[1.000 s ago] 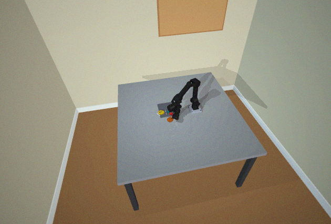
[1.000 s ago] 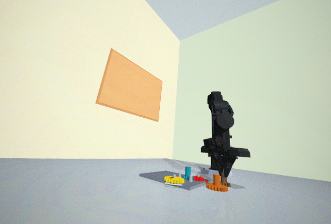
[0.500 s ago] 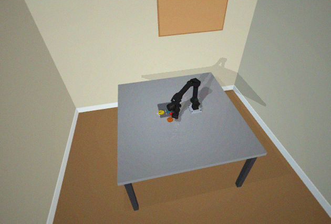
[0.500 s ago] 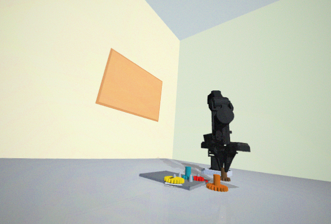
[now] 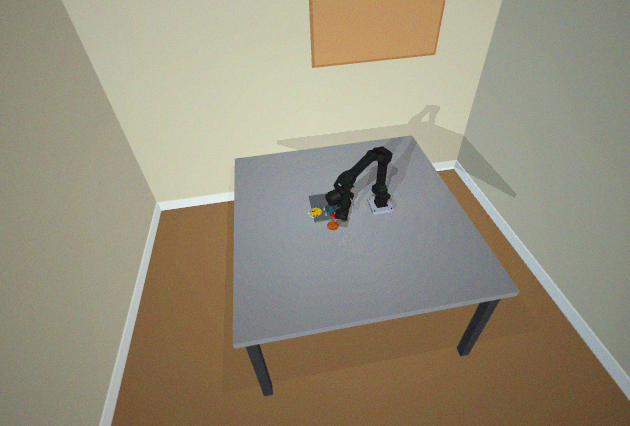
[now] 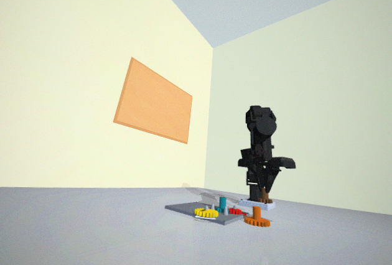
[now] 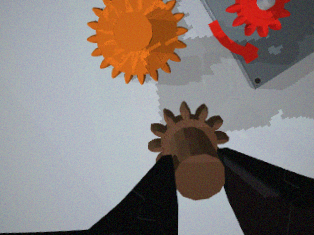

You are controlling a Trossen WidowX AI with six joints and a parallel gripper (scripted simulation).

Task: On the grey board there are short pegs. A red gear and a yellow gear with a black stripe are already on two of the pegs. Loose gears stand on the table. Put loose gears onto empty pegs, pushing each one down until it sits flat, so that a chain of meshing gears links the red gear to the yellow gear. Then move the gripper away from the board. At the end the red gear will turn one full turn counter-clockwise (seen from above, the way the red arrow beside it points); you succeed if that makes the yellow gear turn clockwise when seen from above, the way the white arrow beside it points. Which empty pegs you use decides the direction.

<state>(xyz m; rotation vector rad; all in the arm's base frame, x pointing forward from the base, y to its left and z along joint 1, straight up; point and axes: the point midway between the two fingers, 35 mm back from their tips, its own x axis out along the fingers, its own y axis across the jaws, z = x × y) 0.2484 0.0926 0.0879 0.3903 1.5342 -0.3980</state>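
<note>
My gripper tip is now 5 cm short of the teal gear, 12 cm to the left of it and 5 cm above it. Round my gripper tip: brown gear 1 cm below; then red gear 3 cm ahead, 8 cm to the right, 6 cm below; then orange gear 6 cm ahead, 1 cm to the right, 6 cm below.
</note>
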